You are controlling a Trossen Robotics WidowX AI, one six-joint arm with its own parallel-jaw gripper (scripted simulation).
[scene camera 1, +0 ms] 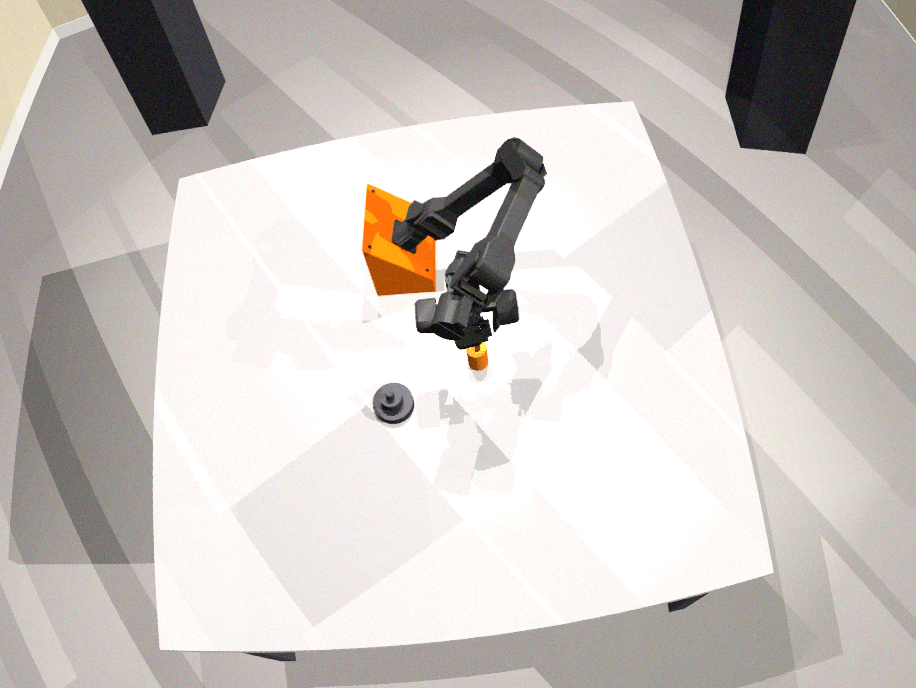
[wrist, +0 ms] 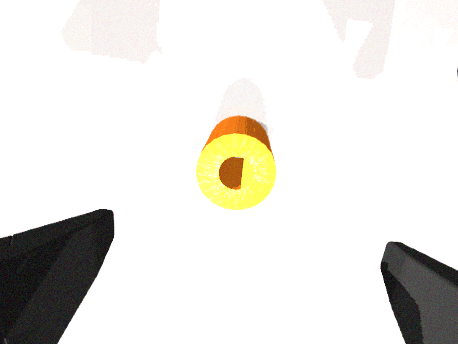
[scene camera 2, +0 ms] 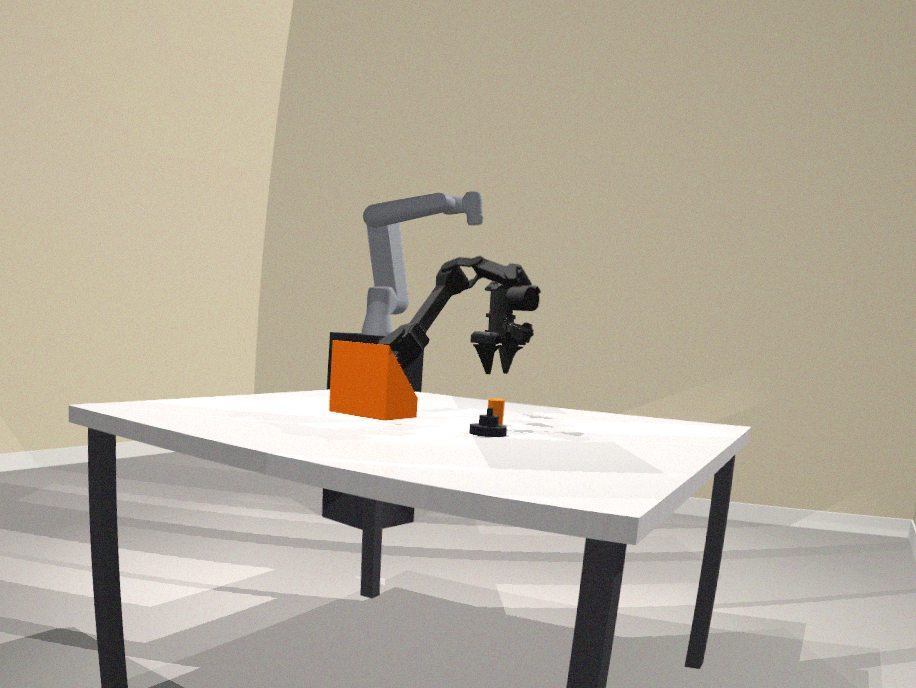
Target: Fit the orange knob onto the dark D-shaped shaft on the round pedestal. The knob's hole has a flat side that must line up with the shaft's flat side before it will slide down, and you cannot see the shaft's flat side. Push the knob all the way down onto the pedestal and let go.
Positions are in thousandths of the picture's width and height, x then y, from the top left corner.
Labels:
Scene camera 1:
my gripper: 514,483
dark round pedestal: 430,586
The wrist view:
my gripper: 545,699
orange knob: 508,533
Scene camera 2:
my gripper: 542,543

